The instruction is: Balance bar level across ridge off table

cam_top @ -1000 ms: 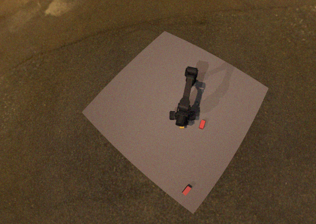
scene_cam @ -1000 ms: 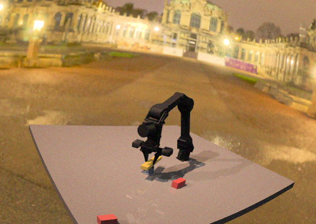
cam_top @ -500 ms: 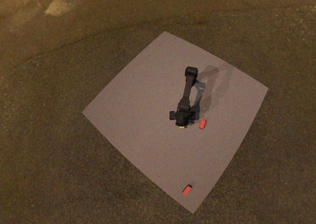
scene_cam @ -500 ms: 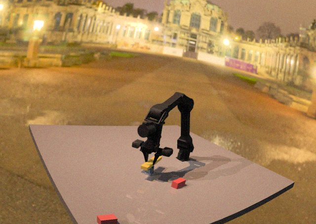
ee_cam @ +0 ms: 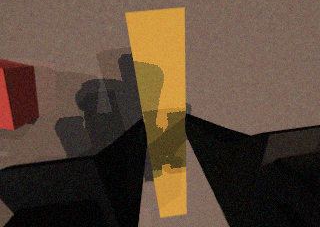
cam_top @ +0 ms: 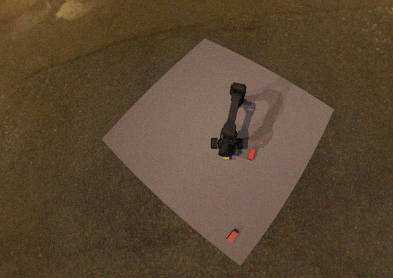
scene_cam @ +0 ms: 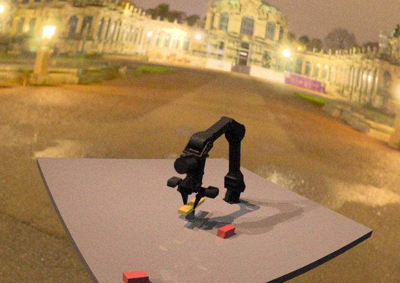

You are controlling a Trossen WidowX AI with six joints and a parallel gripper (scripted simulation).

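My gripper tip is now 20 mm to the left of the long yellow bar and 20 mm past it.
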